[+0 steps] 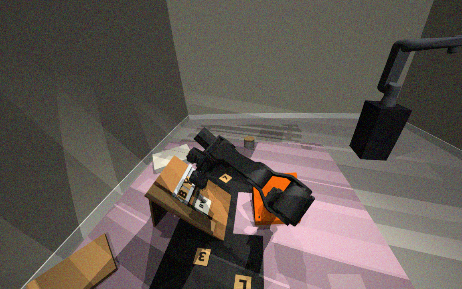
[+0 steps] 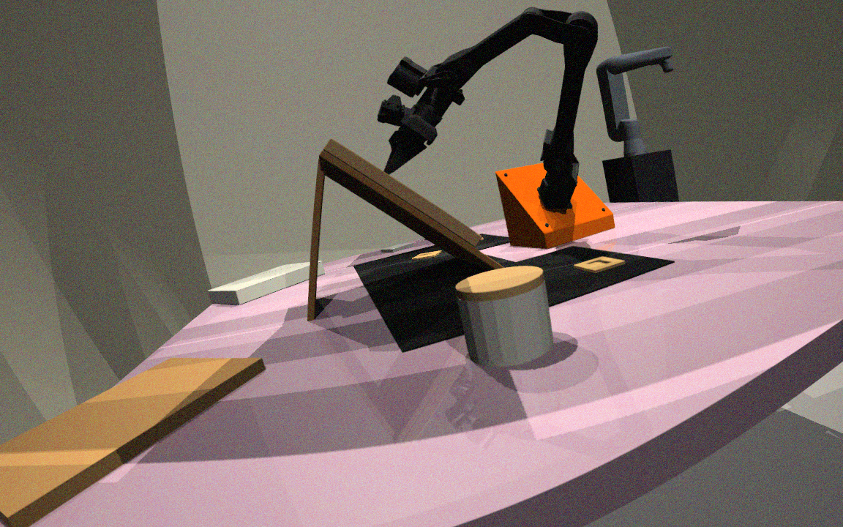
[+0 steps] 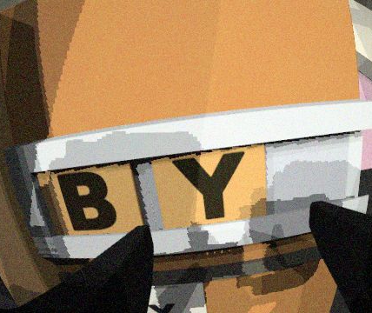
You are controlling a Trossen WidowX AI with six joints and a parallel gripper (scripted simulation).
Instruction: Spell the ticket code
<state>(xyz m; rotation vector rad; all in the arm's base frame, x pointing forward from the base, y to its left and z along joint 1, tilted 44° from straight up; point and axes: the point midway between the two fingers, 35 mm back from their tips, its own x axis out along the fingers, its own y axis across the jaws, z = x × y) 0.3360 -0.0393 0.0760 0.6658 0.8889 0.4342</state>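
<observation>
Now: the y tile 30 mm ahead of my gripper tip, 10 mm to the left of it and 30 mm below it. Also, from my gripper tip: black mat: 140 mm behind, 10 mm to the right, 210 mm below; b tile: 20 mm ahead, 70 mm to the left, 30 mm below; white ticket: 40 mm behind, 50 mm to the left, 100 mm below.
</observation>
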